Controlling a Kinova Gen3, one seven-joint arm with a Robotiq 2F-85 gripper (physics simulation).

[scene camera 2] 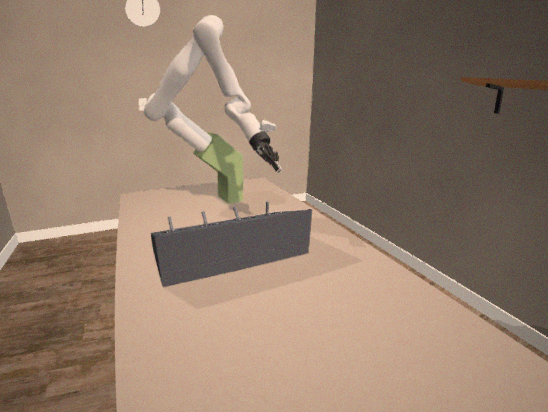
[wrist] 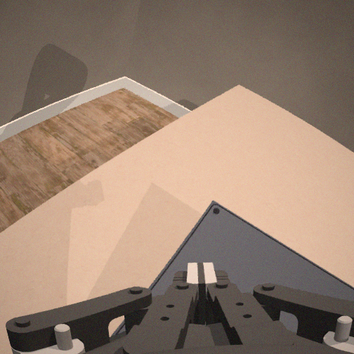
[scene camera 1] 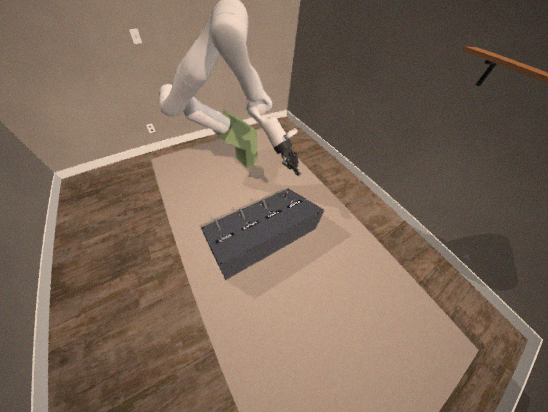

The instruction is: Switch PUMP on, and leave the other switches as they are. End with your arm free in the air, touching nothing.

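Observation:
The dark switch box [scene camera 1: 270, 235] [scene camera 2: 235, 247] [wrist: 250, 250] stands on the mat with a row of thin levers along its top. The PUMP switch lever [scene camera 1: 286, 194] [scene camera 2: 267, 207] is at the right end in both scene views. In scene camera 2 it looks nearly upright; its exact on or off position is too small to tell. The other levers stand to its left. My gripper [scene camera 1: 298, 172] [scene camera 2: 279, 170] [wrist: 199, 278] is shut and empty, in the air above and behind the right end of the box, apart from it. The label and levers do not show in the wrist view.
The pale mat [scene camera 1: 320, 320] [scene camera 2: 300, 340] [wrist: 240, 135] lies under the box. The green arm base [scene camera 1: 245, 142] [scene camera 2: 231, 172] stands behind the box. An orange shelf [scene camera 1: 505, 61] [scene camera 2: 505, 83] is on the dark wall at the right, far from the arm.

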